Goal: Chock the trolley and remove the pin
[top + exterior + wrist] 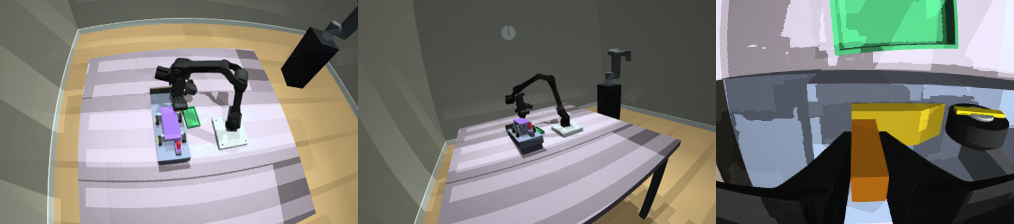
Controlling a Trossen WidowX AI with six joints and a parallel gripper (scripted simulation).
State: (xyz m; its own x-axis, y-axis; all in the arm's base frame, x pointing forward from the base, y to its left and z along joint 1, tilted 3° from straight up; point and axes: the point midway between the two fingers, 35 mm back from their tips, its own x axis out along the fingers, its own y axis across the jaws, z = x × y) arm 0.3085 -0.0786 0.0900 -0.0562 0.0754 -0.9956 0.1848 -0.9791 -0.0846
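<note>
Now: the red-headed stop pin 24 cm to the left of my gripper tip, 4 cm above it and 1 cm behind it. From my gripper tip the other things lie so: green tray: 10 cm below, 8 cm behind, 3 cm to the left; yellow chock: 2 cm to the left, 1 cm below; purple trolley: 14 cm to the left, 3 cm ahead, 2 cm above.
</note>
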